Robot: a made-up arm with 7 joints.
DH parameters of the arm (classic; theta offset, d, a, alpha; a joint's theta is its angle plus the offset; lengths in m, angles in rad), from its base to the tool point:
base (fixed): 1.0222 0 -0.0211 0
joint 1: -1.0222 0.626 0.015 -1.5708
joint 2: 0 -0.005 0.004 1.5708
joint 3: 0 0.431 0.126 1.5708
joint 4: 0 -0.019 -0.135 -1.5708
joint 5: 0 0.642 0.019 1.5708
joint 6: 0 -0.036 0.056 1.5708
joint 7: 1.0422 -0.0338 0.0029 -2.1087
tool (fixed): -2.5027 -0.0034 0 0
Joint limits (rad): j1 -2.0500..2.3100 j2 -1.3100..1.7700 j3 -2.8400..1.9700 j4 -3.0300..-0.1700 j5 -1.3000..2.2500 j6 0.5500..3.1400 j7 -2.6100..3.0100
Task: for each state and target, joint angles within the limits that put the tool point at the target. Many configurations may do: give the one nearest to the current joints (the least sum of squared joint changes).
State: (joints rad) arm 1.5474 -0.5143 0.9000 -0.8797 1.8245 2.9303 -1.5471
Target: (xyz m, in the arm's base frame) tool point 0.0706 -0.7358 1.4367
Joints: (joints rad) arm 1.9446 -0.9162 0.8676 -0.4955 1.7859 2.8906 -1.5477
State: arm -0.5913 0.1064 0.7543 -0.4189 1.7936 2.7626 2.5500
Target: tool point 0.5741 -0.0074 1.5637
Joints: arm -0.4282 0.2341 0.8256 -0.6436 1.8084 2.7724 2.5485
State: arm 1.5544 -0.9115 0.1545 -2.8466 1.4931 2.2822 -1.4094
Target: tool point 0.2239 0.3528 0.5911
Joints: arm 1.2233 -0.4310 -0.1626 -3.0300 1.6979 2.3830 -1.4039
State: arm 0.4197 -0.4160 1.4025 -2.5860 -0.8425 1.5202 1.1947
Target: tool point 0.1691 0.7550 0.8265
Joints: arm 0.1674 -0.0486 1.1290 -2.0885 -0.8129 1.4859 1.1843
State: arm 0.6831 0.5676 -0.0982 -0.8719 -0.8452 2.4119 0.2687
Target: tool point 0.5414 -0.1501 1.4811
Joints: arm 0.3025 -0.2429 -0.5170 -1.3304 -0.9337 2.6691 0.2730
